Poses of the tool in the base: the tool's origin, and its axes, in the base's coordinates. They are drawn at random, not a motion.
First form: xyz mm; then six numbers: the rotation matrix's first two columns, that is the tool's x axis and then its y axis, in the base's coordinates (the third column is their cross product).
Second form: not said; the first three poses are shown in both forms.
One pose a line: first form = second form
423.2 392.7 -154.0 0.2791 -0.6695 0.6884 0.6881 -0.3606 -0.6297 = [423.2 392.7 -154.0], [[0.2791 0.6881 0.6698], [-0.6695 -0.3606 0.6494], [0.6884 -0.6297 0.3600]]
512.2 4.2 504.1 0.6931 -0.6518 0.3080 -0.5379 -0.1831 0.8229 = [512.2 4.2 504.1], [[0.6931 -0.5379 -0.4800], [-0.6518 -0.1831 -0.7360], [0.3080 0.8229 -0.4775]]
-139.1 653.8 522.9 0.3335 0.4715 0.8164 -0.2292 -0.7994 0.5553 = [-139.1 653.8 522.9], [[0.3335 -0.2292 0.9145], [0.4715 -0.7994 -0.3723], [0.8164 0.5553 -0.1585]]
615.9 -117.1 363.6 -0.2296 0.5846 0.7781 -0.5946 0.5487 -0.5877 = [615.9 -117.1 363.6], [[-0.2296 -0.5946 -0.7705], [0.5846 0.5487 -0.5976], [0.7781 -0.5877 0.2216]]
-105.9 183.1 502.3 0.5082 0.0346 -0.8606 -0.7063 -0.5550 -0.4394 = [-105.9 183.1 502.3], [[0.5082 -0.7063 -0.4928], [0.0346 -0.5550 0.8311], [-0.8606 -0.4394 -0.2576]]
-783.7 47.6 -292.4 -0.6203 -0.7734 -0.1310 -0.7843 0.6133 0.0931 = [-783.7 47.6 -292.4], [[-0.6203 -0.7843 0.0083], [-0.7734 0.6133 0.1605], [-0.1310 0.0931 -0.9870]]
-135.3 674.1 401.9 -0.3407 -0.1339 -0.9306 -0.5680 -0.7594 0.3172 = [-135.3 674.1 401.9], [[-0.3407 -0.5680 -0.7492], [-0.1339 -0.7594 0.6367], [-0.9306 0.3172 0.1827]]
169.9 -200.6 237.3 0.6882 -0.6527 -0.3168 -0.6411 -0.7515 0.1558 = [169.9 -200.6 237.3], [[0.6882 -0.6411 -0.3398], [-0.6527 -0.7515 0.0959], [-0.3168 0.1558 -0.9356]]
